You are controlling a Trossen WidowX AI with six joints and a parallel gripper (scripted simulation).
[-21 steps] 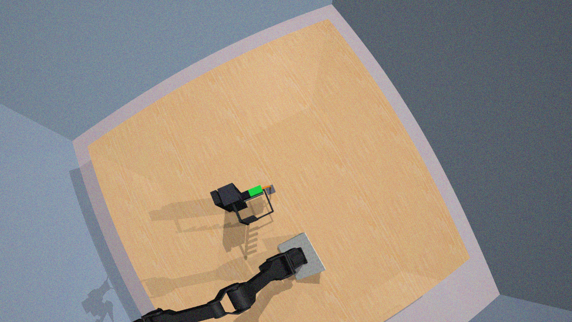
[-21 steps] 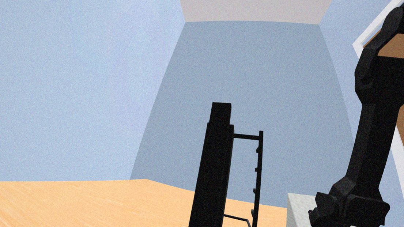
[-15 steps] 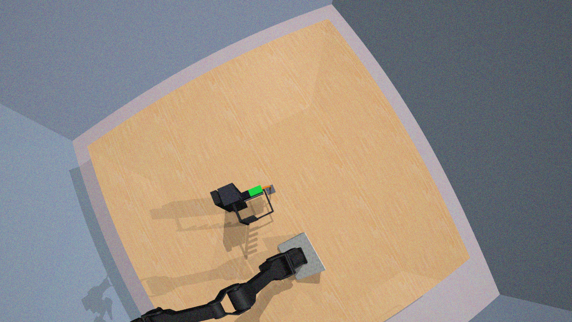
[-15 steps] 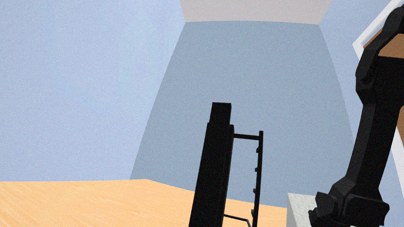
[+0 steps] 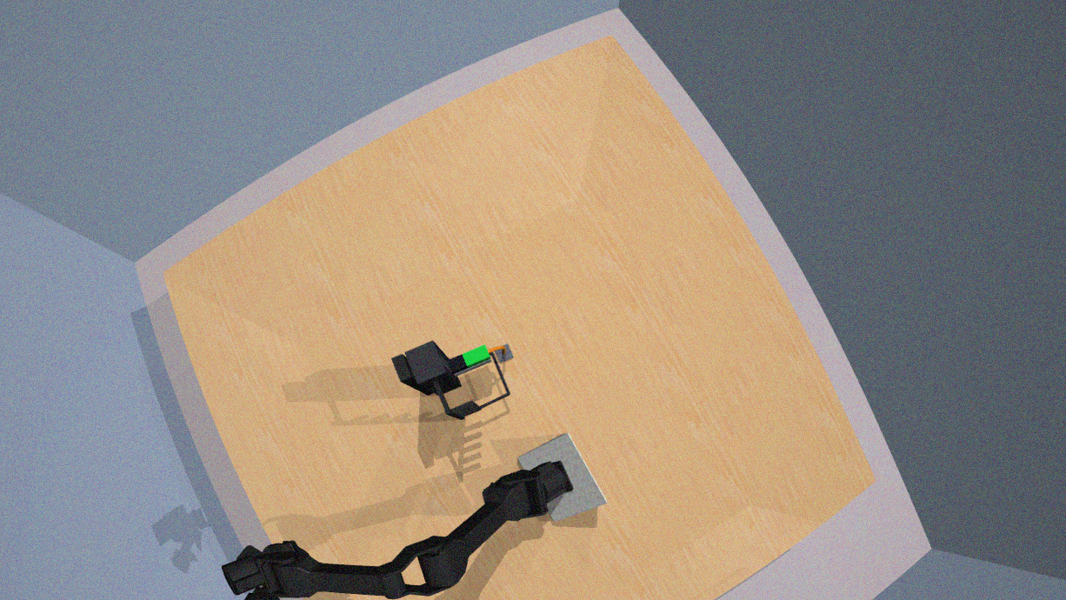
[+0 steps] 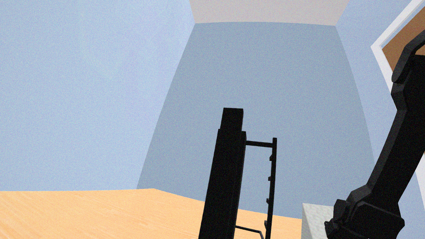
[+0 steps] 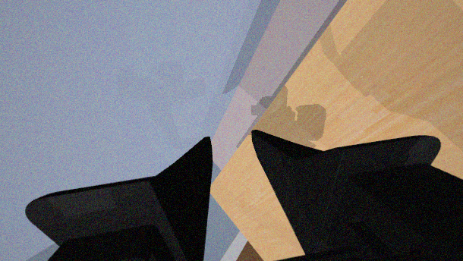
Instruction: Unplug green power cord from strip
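The green plug lies 560 mm to the right of my gripper tip, 310 mm ahead of it and 60 mm below it. From my gripper tip the other things lie so: grey block 630 mm to the right, 310 mm ahead, 180 mm below.
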